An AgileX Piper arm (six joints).
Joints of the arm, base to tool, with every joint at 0 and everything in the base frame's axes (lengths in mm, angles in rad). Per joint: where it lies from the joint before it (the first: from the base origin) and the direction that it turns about. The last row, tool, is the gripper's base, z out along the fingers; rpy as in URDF.
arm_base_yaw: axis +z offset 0 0 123
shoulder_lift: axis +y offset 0 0 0
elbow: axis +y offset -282.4 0 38.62
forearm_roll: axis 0.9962 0 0.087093 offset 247.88 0 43.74
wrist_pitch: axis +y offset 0 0 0
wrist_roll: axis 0.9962 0 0.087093 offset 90.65 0 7.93
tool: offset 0 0 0 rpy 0 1.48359 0
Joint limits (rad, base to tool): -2.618..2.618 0..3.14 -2.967..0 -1.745..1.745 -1.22..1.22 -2.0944..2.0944
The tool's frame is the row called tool.
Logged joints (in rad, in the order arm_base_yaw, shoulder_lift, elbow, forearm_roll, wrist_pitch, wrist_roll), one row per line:
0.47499, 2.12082, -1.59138, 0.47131, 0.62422, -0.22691
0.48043, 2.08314, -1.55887, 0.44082, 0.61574, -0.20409
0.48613, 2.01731, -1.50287, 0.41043, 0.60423, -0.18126
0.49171, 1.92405, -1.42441, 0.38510, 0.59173, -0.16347
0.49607, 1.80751, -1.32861, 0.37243, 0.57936, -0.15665
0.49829, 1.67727, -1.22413, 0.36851, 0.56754, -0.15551
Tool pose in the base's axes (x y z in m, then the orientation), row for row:
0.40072, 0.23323, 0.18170, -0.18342, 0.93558, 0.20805, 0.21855
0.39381, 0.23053, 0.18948, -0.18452, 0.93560, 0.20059, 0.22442
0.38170, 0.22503, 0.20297, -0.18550, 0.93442, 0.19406, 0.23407
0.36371, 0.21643, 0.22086, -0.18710, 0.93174, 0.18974, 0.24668
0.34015, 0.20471, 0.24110, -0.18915, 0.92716, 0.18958, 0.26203
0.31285, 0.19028, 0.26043, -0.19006, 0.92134, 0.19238, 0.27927
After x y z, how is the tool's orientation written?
As a quaternion, x y z w.
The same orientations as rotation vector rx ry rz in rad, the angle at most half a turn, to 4 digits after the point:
-0.5077, 2.5895, 0.5759
-0.5091, 2.5816, 0.5535
-0.5093, 2.5653, 0.5328
-0.5103, 2.5412, 0.5175
-0.5118, 2.5088, 0.5130
-0.5098, 2.4713, 0.5160

